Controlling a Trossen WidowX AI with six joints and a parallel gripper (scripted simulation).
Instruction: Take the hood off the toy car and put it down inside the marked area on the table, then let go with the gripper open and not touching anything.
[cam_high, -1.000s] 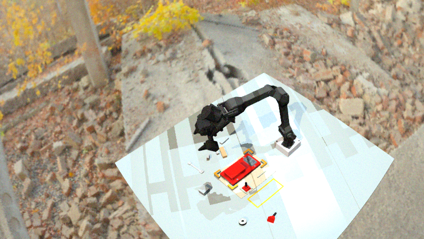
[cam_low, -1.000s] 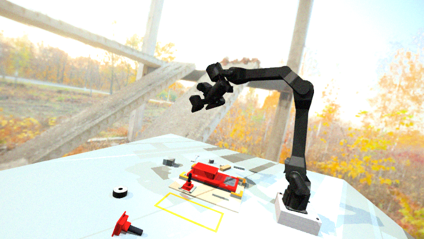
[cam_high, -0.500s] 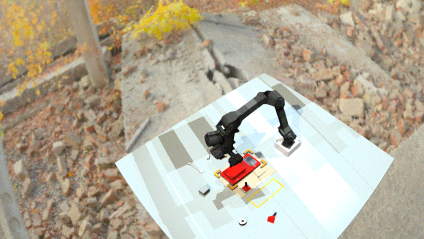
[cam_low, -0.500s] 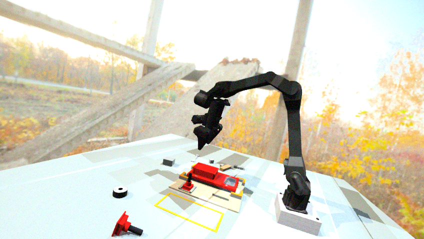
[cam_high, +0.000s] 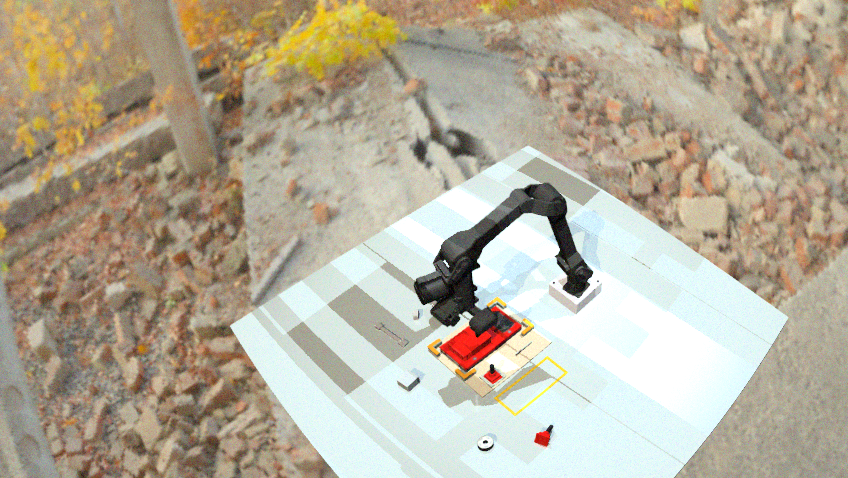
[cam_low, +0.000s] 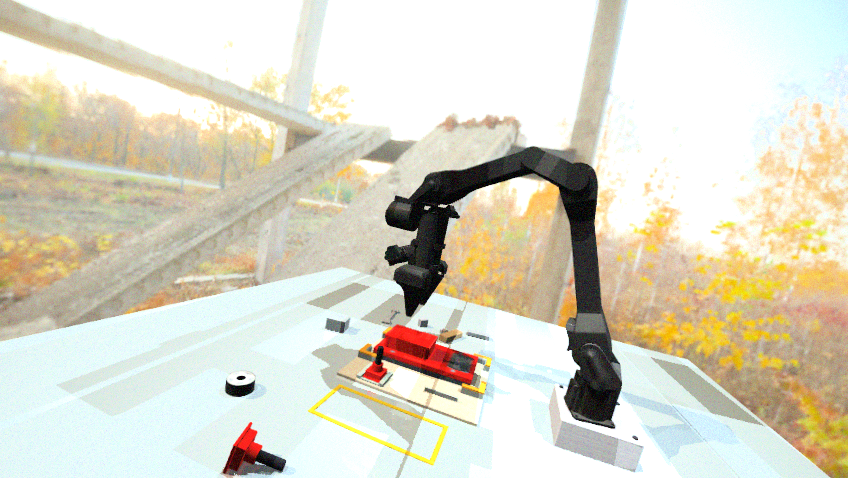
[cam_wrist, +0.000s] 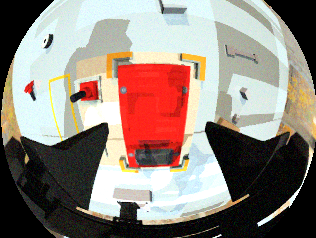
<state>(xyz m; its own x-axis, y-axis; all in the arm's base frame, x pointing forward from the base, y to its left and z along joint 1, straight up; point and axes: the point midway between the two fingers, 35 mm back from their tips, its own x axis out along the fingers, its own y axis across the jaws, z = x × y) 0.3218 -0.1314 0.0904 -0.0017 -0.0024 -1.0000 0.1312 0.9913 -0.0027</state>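
Right now the red hood is 6 cm below my gripper tip. Also, from my gripper tip: wrench 9 cm ahead, 21 cm to the right, 10 cm below; wooden block 8 cm behind, 16 cm to the right, 10 cm below; black ring 21 cm ahead, 24 cm to the left, 10 cm below.
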